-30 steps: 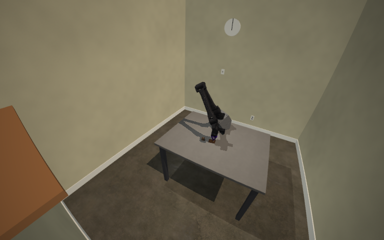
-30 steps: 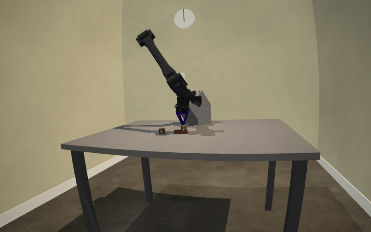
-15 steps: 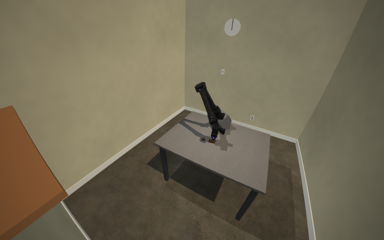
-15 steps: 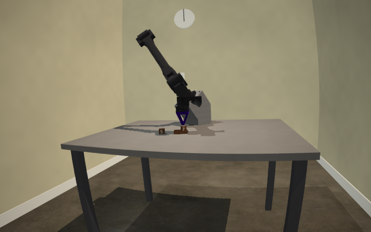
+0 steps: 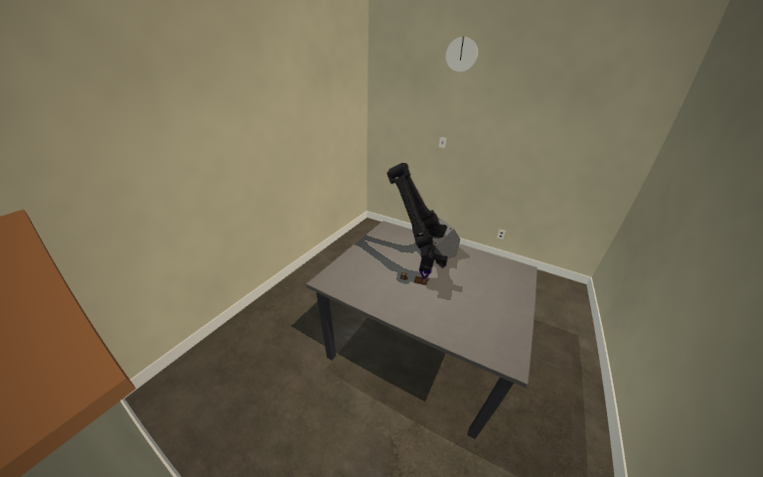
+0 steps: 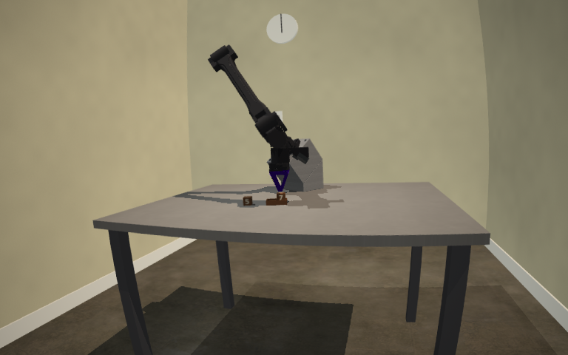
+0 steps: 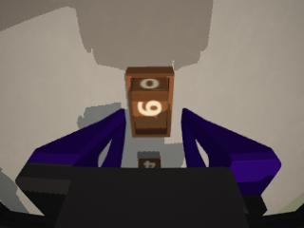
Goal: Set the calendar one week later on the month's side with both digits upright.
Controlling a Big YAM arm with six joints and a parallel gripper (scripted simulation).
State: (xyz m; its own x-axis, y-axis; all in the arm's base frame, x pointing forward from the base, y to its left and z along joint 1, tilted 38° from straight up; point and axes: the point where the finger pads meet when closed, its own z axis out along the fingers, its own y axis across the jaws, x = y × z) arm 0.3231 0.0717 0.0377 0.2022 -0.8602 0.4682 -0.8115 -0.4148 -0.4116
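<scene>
Now: hand 5 cm above the brown tray and 2 cm to the left of it.
</scene>
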